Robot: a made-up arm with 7 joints.
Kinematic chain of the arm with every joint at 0, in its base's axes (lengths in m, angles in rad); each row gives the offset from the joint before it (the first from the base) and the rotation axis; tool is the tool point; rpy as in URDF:
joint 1: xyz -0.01 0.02 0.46 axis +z
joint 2: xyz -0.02 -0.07 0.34 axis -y
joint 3: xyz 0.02 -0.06 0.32 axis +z
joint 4: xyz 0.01 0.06 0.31 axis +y
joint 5: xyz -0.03 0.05 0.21 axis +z
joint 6: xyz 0 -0.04 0.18 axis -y
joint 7: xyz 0 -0.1 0.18 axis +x
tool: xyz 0 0.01 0.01 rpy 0.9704 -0.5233 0.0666
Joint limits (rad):
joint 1: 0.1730..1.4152
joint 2: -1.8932..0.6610
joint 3: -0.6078..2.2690
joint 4: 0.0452..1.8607
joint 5: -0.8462..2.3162
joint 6: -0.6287..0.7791
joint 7: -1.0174..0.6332
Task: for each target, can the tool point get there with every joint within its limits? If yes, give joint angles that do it. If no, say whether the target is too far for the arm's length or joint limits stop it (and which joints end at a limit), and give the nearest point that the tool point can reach.
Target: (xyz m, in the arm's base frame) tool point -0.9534 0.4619 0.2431
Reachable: no: joint limits stop it (at a limit: joint 1, joint 2, joint 5, joint 7) | nearest point -0.4011 0.5112 0.4039 | short by 0.577 m
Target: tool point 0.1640 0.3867 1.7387
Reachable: yes | joints 0.2996 -0.0641 1.1098 0.8997 0.3218 -0.1564 -0.6227
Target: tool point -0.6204 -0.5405 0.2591
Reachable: no: joint limits stop it (at a limit: joint 2, joint 3, joint 4, joint 7) | nearest point -0.5088 -0.4380 0.8083 | short by 0.570 m
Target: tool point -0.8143 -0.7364 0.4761
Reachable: no: joint limits stop it (at a limit: joint 2, joint 3, joint 5, joint 7) | nearest point -0.5652 -0.5021 0.8546 | short by 0.510 m
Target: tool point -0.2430 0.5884 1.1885
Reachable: yes | joints 1.0741 -0.9353 1.4597 1.5327 1.7893 -0.1004 -0.0167
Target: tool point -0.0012 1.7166 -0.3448
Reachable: no: too far | nearest point 0.1134 1.0443 0.1861 | short by 0.864 m
